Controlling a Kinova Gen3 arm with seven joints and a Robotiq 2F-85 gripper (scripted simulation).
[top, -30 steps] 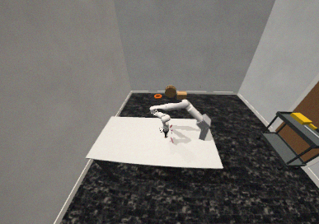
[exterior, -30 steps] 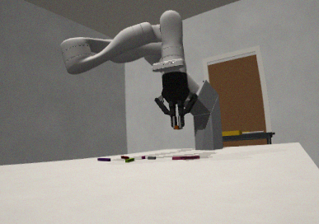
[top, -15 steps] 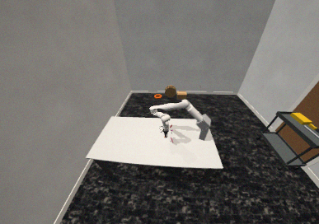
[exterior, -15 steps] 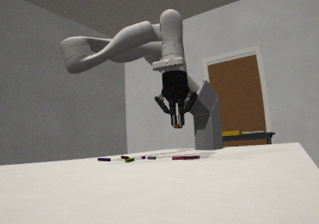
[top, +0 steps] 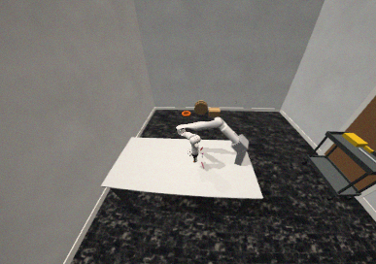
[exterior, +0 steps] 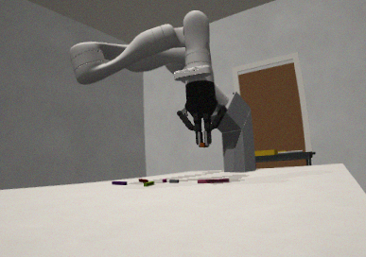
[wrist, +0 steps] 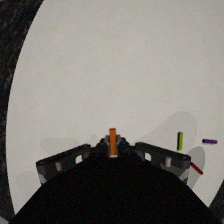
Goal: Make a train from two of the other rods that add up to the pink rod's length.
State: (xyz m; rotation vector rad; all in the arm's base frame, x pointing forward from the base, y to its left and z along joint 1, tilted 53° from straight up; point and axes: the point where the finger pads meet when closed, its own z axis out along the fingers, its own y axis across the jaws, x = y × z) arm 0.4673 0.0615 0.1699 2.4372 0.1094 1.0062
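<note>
Now: hand 14 cm past the grey rod, 11 cm to the left of it and 11 cm above it. Also, from my hand: pink rod: 9 cm behind, 1 cm to the left, 11 cm below; lime rod: 8 cm behind, 17 cm to the right, 11 cm below; orange rod: 1 cm below.
</note>
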